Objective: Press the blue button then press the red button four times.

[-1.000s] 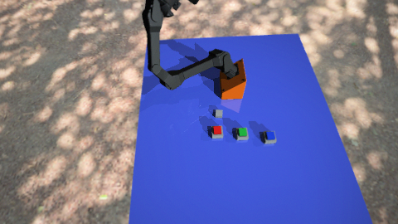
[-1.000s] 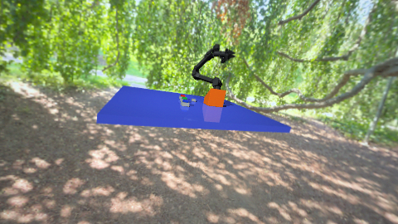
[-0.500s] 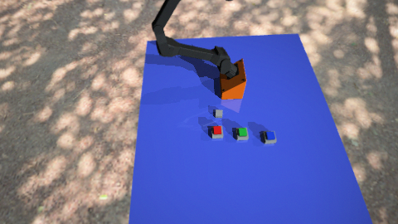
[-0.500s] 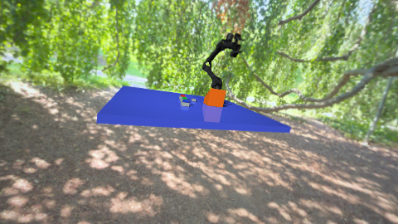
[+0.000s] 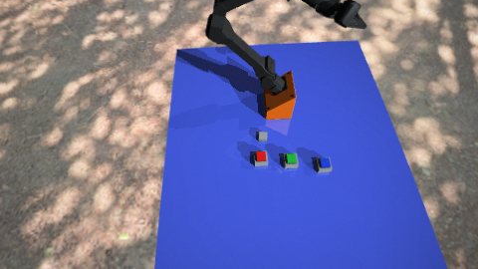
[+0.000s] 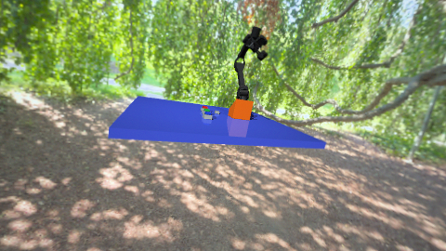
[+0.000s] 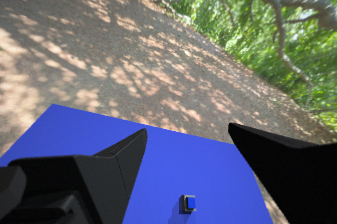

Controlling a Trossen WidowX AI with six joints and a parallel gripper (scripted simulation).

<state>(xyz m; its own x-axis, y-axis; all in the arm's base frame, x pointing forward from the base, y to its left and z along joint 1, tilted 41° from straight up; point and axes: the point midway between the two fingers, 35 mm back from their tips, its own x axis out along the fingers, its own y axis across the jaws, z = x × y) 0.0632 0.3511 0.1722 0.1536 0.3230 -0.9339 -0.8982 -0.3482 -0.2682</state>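
My gripper tip is now 230 mm short of the blue button, 40 mm to the left of it and 410 mm above it. From my gripper tip the other things lie so: red button 200 mm ahead, 260 mm to the right, 410 mm below; small grey block 100 mm ahead, 250 mm to the right, 430 mm below; green button 210 mm ahead, 160 mm to the right, 410 mm below.
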